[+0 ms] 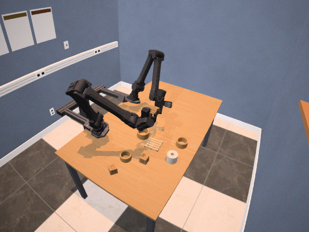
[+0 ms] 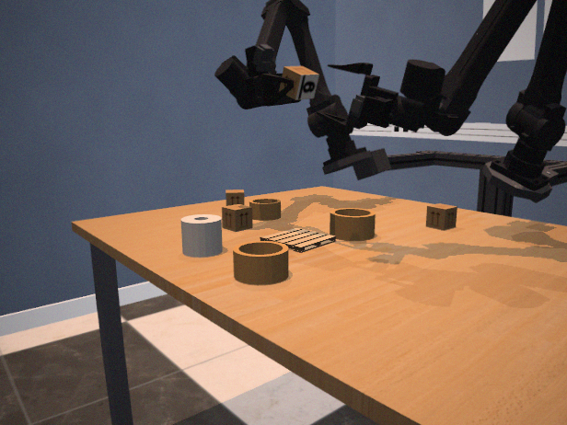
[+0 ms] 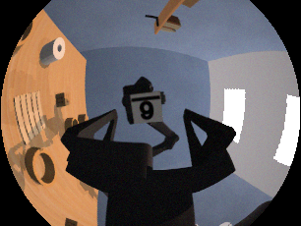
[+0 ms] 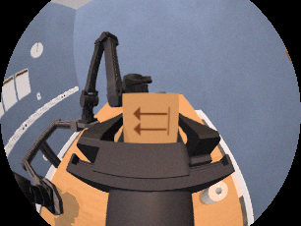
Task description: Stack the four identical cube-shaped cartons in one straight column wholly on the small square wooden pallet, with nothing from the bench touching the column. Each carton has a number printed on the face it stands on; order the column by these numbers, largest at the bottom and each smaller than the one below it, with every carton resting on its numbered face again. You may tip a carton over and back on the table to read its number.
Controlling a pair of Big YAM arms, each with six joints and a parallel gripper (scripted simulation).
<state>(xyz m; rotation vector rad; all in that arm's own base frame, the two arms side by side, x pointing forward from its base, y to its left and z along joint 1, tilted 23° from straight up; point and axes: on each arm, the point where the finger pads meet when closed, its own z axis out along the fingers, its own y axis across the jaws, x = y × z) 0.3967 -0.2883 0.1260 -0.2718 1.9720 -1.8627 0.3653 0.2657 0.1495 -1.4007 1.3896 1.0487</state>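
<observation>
Right now the wooden pallet is 340 mm below my right hand and 10 mm ahead of it. The rest, counted from my right hand: brown carton right at my right hand.
</observation>
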